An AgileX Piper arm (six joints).
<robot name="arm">
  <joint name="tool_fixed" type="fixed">
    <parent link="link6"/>
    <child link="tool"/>
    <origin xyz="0 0 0" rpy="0 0 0"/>
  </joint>
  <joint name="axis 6" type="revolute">
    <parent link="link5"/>
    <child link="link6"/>
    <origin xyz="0 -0.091 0" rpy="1.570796 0 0"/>
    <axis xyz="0 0 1"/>
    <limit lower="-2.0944" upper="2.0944"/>
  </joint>
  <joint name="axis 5" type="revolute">
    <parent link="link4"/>
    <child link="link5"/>
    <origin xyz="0 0 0" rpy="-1.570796 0 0"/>
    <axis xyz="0 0 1"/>
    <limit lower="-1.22" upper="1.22"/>
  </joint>
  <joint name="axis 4" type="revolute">
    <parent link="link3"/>
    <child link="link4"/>
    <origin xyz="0.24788 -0.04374 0" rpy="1.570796 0 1.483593"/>
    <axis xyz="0 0 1"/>
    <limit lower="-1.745" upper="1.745"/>
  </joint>
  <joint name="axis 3" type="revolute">
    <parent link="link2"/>
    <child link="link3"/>
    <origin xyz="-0.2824 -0.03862 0" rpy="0 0 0"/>
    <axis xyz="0 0 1"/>
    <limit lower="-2.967" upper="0"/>
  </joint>
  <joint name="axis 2" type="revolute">
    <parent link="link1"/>
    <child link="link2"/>
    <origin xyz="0 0 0" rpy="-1.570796 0 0"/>
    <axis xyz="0 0 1"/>
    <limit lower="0" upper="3.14"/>
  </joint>
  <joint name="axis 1" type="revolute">
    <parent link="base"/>
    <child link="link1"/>
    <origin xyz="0 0 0.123" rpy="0 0 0"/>
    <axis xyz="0 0 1"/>
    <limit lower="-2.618" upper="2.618"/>
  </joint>
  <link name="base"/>
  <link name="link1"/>
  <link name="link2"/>
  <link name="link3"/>
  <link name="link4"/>
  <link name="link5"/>
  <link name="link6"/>
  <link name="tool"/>
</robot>
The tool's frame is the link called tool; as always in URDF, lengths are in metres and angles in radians.
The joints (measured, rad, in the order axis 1, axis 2, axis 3, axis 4, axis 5, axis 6), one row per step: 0.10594 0.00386 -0.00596 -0.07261 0.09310 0.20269; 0.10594 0.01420 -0.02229 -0.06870 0.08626 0.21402; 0.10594 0.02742 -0.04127 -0.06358 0.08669 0.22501; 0.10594 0.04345 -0.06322 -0.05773 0.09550 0.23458; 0.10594 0.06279 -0.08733 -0.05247 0.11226 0.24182; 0.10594 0.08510 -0.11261 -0.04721 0.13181 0.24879; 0.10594 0.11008 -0.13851 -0.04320 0.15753 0.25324; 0.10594 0.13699 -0.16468 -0.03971 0.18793 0.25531; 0.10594 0.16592 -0.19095 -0.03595 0.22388 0.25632; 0.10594 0.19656 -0.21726 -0.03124 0.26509 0.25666; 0.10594 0.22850 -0.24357 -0.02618 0.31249 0.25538; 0.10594 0.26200 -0.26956 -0.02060 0.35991 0.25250; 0.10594 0.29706 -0.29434 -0.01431 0.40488 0.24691; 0.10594 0.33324 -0.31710 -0.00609 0.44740 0.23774; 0.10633 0.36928 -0.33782 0.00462 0.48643 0.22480; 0.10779 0.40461 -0.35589 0.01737 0.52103 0.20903; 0.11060 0.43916 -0.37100 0.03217 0.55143 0.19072; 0.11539 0.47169 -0.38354 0.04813 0.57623 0.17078; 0.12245 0.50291 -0.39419 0.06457 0.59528 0.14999
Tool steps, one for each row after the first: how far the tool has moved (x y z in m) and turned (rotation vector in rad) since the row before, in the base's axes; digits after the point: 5 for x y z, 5 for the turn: 0.00014 0.00009 0.00556 0.01646 -0.01121 0.00087; 0.00031 0.00007 0.00563 0.01657 -0.00366 0.00060; 0.00050 0.00005 0.00570 0.01506 0.00444 0.00020; 0.00081 0.00005 0.00550 0.01124 0.01319 -0.00030; 0.00116 0.00009 0.00544 0.01049 0.01772 -0.00043; 0.00153 0.00011 0.00490 0.00590 0.02551 -0.00082; 0.00184 0.00014 0.00440 0.00236 0.03153 -0.00097; 0.00214 0.00018 0.00375 0.00079 0.03888 -0.00102; 0.00237 0.00023 0.00312 0.00033 0.04581 -0.00090; 0.00248 0.00028 0.00242 -0.00171 0.05314 -0.00059; 0.00270 0.00036 0.00214 -0.00296 0.05493 0.00012; 0.00301 0.00047 0.00178 -0.00487 0.05507 0.00139; 0.00327 0.00062 0.00116 -0.00631 0.05562 0.00334; 0.00338 0.00083 0.00072 -0.00696 0.05392 0.00612; 0.00343 0.00109 0.00019 -0.00696 0.05132 0.00939; 0.00344 0.00138 -0.00045 -0.00663 0.04917 0.01288; 0.00333 0.00168 -0.00074 -0.00599 0.04395 0.01642; 0.00333 0.00199 -0.00087 -0.00536 0.03858 0.01962
